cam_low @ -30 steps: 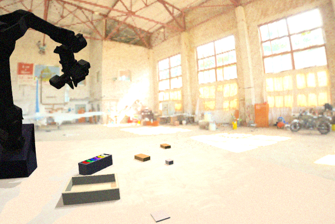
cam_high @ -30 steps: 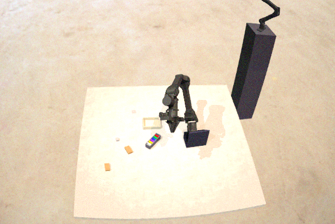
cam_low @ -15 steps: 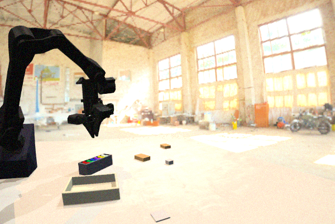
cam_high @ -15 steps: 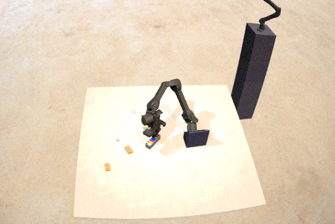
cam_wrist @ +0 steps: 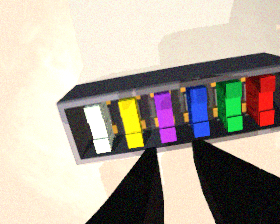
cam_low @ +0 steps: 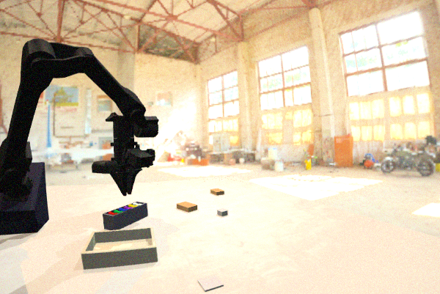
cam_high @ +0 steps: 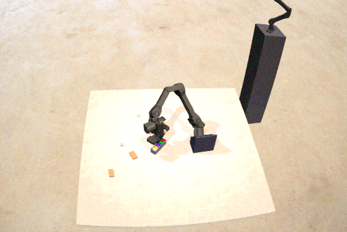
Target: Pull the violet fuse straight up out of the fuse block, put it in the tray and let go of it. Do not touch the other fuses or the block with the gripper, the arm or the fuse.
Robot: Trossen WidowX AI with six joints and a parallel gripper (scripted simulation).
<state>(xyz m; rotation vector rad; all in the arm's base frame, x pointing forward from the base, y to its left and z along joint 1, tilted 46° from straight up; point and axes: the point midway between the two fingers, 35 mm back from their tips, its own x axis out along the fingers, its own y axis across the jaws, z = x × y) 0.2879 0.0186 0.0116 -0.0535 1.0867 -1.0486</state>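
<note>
Right now the violet fuse is 50 mm below my gripper tip. Round my gripper tip: cream tray 10 mm behind, 190 mm to the right, 70 mm below; flat tile 120 mm ahead, 340 mm to the right, 70 mm below; small cube 260 mm ahead, 50 mm to the right, 70 mm below.
</note>
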